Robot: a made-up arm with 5 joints.
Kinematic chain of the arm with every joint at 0, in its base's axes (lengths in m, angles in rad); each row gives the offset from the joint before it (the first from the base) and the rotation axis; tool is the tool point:
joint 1: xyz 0 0 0.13 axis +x
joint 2: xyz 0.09 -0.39 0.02 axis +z
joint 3: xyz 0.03 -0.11 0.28 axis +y
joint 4: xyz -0.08 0 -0.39 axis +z
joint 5: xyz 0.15 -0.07 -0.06 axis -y
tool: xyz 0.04 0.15 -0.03
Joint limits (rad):
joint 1: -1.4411..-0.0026
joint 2: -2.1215..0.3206
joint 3: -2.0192..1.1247
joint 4: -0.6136..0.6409
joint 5: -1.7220..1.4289
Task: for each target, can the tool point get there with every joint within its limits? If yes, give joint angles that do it. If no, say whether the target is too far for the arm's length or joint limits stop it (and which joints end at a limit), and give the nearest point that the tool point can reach.
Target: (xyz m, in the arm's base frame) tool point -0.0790 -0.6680 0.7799
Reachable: yes | joints -0.4812 -1.8550 -1.3210 0.0508 -0.3845
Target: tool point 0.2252 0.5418 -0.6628
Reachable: no: joint limits stop it (at a limit: joint 1, joint 3, joint 4) | nearest point 0.1360 0.1217 0.1120 | short by 0.886 m
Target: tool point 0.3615 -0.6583 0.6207
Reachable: yes | joints -0.4849 -0.9790 -1.0585 0.1227 -0.4848
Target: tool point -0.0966 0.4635 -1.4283
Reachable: no: too far | nearest point 0.0438 -0.1970 -0.0475 | short by 1.537 m
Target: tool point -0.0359 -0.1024 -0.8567
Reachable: no: joint limits stop it (at a limit: joint 1, joint 2, joint 4) | nearest point -0.0002 -0.2737 -0.0707 | short by 0.805 m
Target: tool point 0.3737 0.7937 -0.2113
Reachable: no: joint limits stop it (at a limit: joint 1, joint 2, joint 3, joint 4) | nearest point 0.4826 0.5013 0.3807 | short by 0.669 m
